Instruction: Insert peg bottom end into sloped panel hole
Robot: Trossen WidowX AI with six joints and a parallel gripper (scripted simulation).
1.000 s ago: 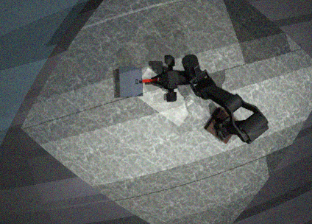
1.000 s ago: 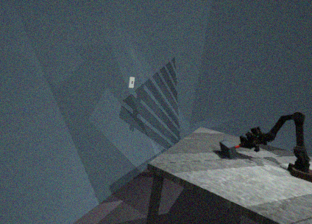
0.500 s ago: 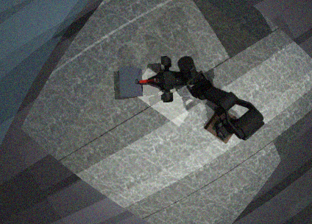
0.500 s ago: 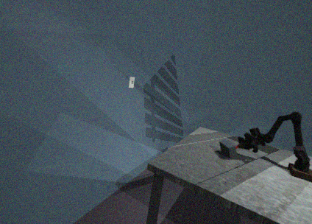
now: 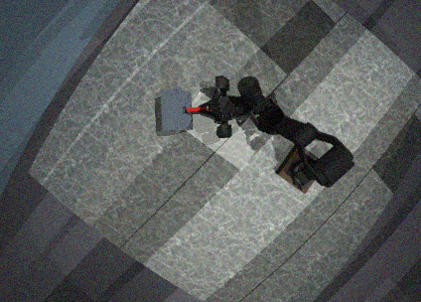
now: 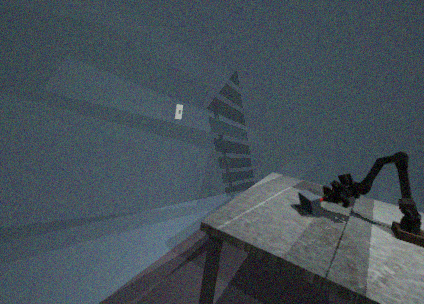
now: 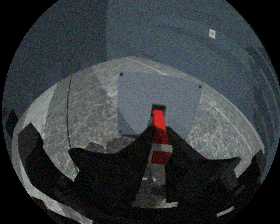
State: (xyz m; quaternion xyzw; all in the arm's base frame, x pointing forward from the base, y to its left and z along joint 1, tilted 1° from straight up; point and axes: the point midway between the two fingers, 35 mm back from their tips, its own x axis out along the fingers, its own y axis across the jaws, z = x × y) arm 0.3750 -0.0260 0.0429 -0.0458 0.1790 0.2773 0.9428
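The grey sloped panel lies 60 mm ahead of my gripper tip, 40 mm to the left of it and 30 mm below it. Round my gripper tip: red peg 10 mm to the right, 10 mm behind, 10 mm above.
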